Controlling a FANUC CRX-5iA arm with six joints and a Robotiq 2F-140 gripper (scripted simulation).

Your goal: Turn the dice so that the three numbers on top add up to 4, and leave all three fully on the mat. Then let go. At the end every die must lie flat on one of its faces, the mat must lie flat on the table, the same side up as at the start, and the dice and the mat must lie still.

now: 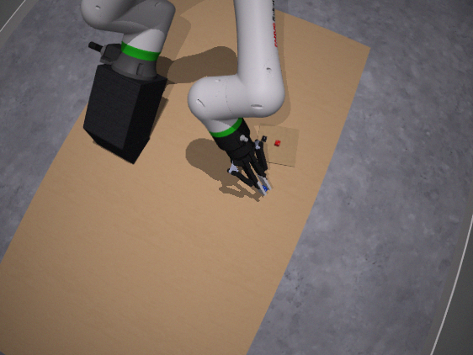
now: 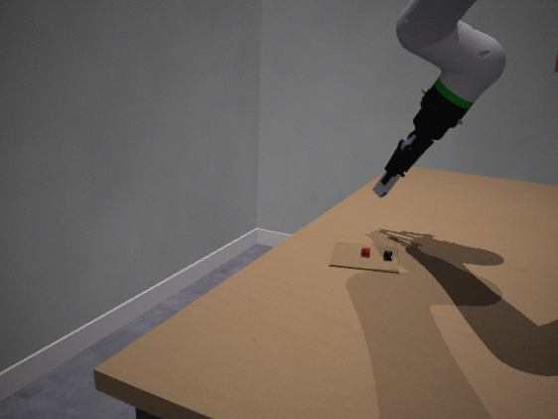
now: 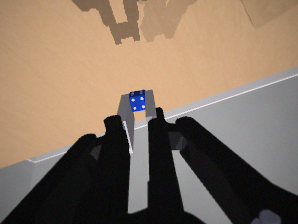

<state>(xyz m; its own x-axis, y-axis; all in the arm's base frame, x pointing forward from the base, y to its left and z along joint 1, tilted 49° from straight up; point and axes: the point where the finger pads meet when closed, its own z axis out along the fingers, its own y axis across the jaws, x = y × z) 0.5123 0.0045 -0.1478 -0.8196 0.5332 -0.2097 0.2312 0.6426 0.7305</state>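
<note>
Now: hand 30 mm above the blue die and 10 mm short of it. From my hand the other things lie so: red die: 190 mm to the left, 110 mm below, 30 mm behind; black die: 180 mm to the left, 110 mm below, 70 mm behind; tan mat: 190 mm to the left, 120 mm below, 30 mm behind.
</note>
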